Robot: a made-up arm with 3 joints.
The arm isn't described. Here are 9 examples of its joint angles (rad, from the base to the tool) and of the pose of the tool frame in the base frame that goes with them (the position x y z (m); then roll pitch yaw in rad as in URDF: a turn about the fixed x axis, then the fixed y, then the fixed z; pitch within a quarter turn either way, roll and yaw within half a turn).
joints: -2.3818 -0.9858 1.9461
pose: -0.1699 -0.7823 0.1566 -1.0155 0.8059 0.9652
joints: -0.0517 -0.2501 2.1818
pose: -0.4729 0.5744 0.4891 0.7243 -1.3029 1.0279
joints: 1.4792 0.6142 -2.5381
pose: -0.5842 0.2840 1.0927 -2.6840 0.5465 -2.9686
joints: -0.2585 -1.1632 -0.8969
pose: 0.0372 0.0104 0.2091 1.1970 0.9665 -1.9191
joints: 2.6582 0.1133 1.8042
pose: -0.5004 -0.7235 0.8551 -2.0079 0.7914 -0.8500
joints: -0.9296 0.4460 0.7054
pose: -0.2926 0.3237 0.1417 1.1841 0.3867 0.2962
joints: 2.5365 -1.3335 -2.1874
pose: -0.1273 -0.1750 1.2816 2.8468 -1.0388 -2.3175
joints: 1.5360 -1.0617 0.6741
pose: 0.0514 -0.1079 1.1117 2.9495 0.9172 -0.2786
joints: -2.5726 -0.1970 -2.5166
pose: -0.4013 -0.9251 0.6382 1.5655 0.1900 -2.9909
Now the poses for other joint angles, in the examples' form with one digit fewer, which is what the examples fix.
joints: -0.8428 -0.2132 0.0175
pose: 0.004 0.197 0.076 0.976 0.286 -0.679
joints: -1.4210 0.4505 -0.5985
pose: -0.165 -0.237 -0.154 0.025 0.363 -1.380
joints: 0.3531 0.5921 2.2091
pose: -0.642 0.272 0.747 -2.378 -1.178 -1.325
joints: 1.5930 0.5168 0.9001
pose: -0.353 -0.281 1.209 -2.502 -0.515 -0.235
